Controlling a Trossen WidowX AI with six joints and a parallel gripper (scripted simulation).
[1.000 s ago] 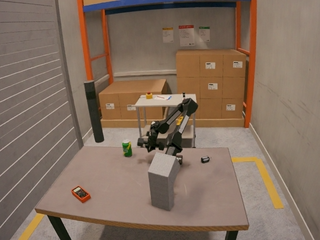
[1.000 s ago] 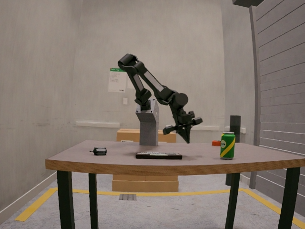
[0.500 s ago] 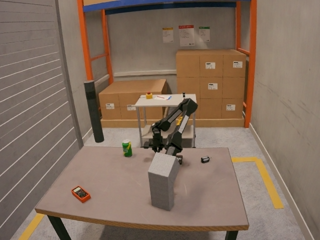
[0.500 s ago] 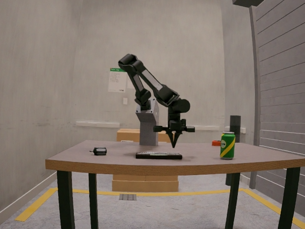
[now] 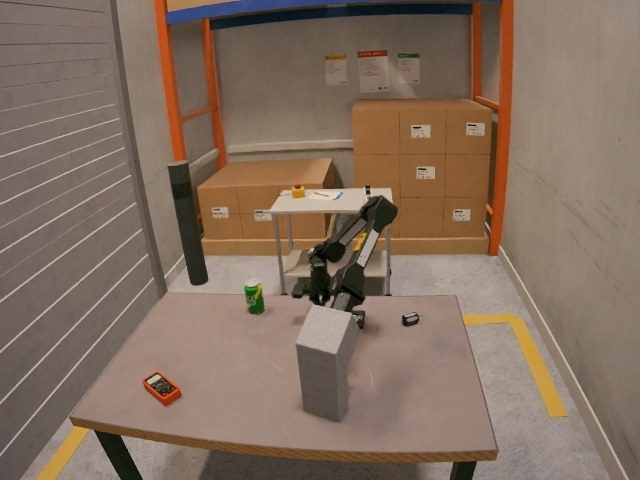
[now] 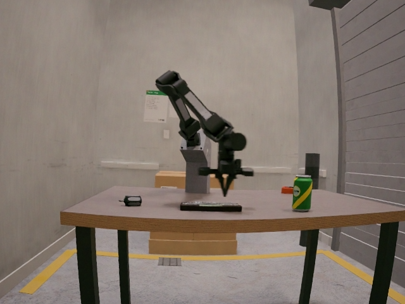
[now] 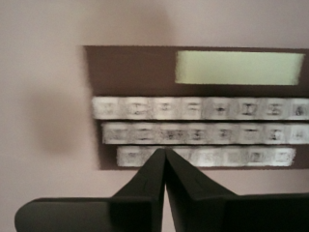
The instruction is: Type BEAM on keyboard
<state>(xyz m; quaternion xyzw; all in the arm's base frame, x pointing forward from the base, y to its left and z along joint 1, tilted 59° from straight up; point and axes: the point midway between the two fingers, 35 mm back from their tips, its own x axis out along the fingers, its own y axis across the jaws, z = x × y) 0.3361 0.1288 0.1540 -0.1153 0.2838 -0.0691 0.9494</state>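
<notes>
Now: the key 100 mm to the right of my hand, 60 mm below it and 10 mm behind it. Round my hand: orange multimeter: 480 mm to the left, 370 mm behind, 60 mm below; small black device: 320 mm to the right, 60 mm below, 20 mm behind; can: 260 mm to the left, 90 mm ahead, 10 mm below.
</notes>
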